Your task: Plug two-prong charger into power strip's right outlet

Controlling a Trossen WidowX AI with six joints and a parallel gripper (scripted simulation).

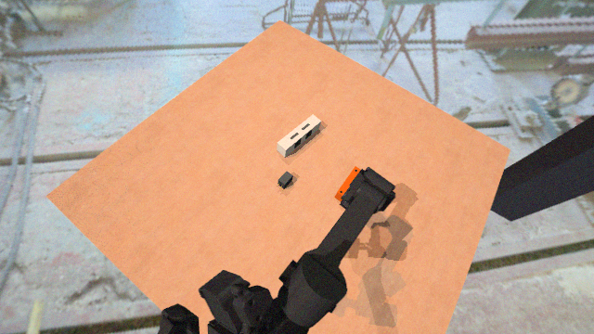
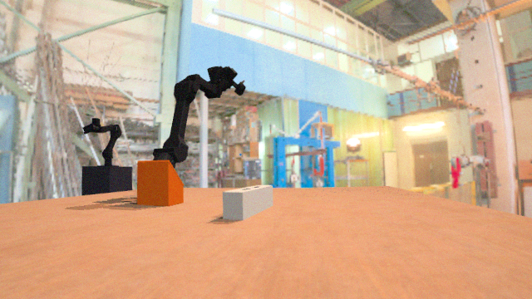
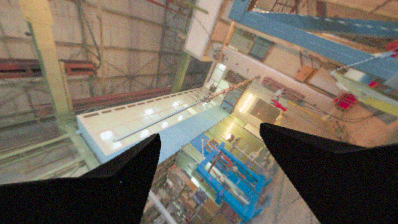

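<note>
Right now the two-prong charger is 13 cm ahead of my gripper tip, 49 cm to the right of it and 60 cm below it.
</note>
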